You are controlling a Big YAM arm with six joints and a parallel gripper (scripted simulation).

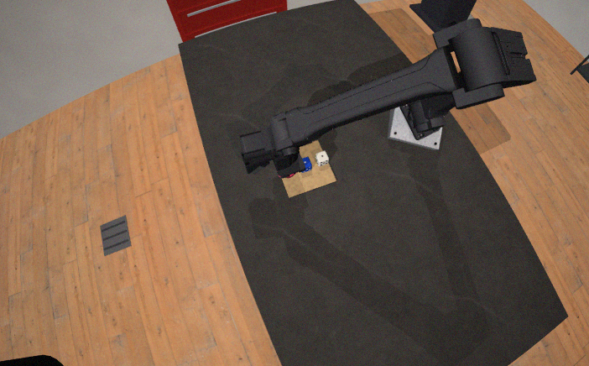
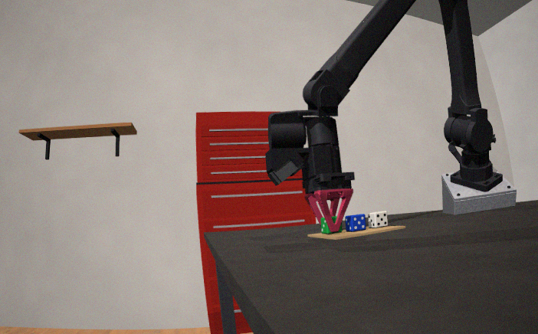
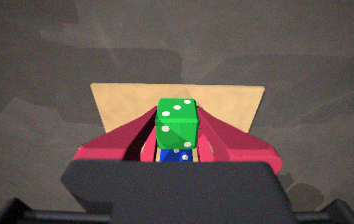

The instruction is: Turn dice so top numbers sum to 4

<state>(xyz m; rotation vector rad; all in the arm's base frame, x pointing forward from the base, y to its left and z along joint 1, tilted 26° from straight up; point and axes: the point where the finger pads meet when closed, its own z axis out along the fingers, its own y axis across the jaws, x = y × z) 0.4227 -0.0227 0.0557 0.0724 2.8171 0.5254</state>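
Right now the green die is right at my hand. Also, from my hand: blue die: 5 cm behind; then white die: 10 cm behind; then tan mat: 5 cm behind, 1 cm below.
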